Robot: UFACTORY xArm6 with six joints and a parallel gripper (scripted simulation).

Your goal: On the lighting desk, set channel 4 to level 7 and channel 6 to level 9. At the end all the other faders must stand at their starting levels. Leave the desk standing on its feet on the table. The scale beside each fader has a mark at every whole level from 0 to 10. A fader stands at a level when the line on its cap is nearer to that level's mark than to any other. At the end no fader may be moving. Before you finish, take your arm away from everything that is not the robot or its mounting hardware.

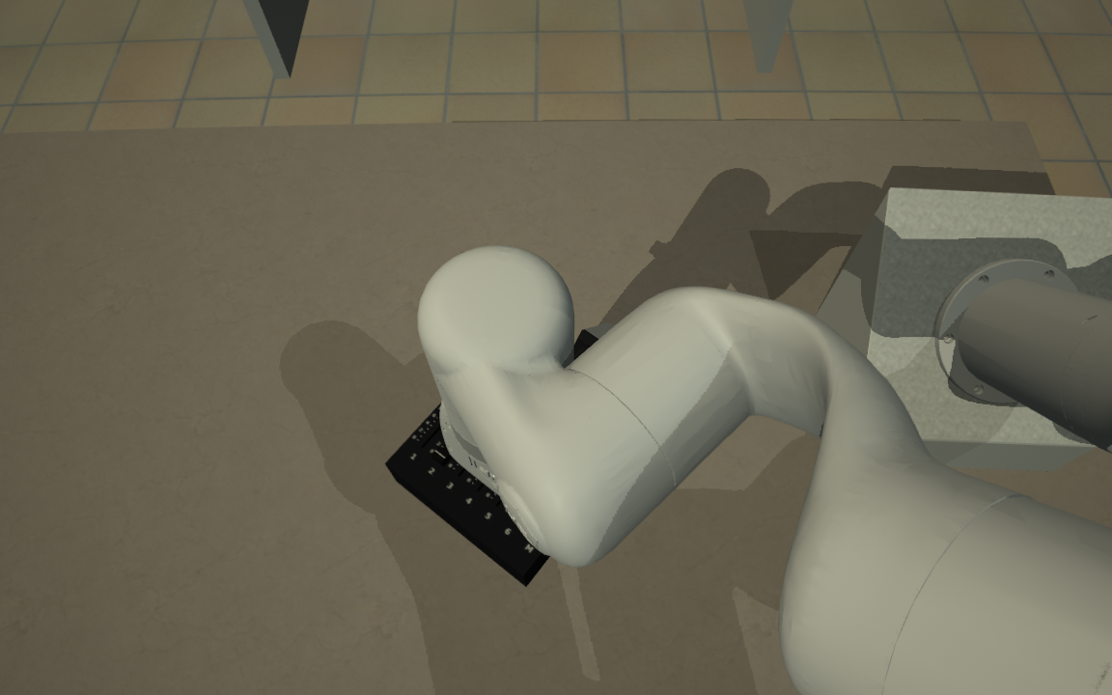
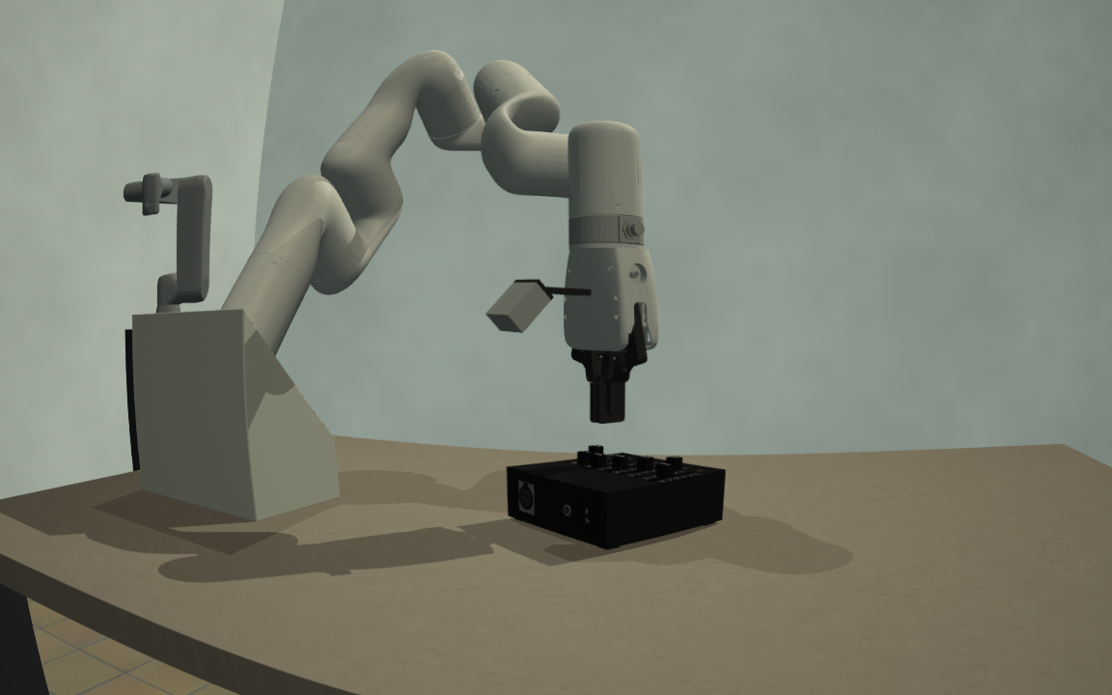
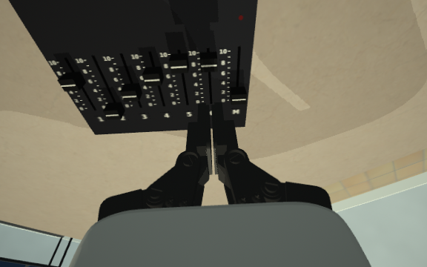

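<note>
My hand is 5 cm above the master fader cap, 2 cm to the right of it and 2 cm past it. From my hand the other things lie so: channel 4 cap: 5 cm below, 4 cm to the right, 2 cm ahead; channel 5 cap: 5 cm below, 3 cm to the right; channel 6 cap: 5 cm below, 2 cm to the right, 2 cm behind.
</note>
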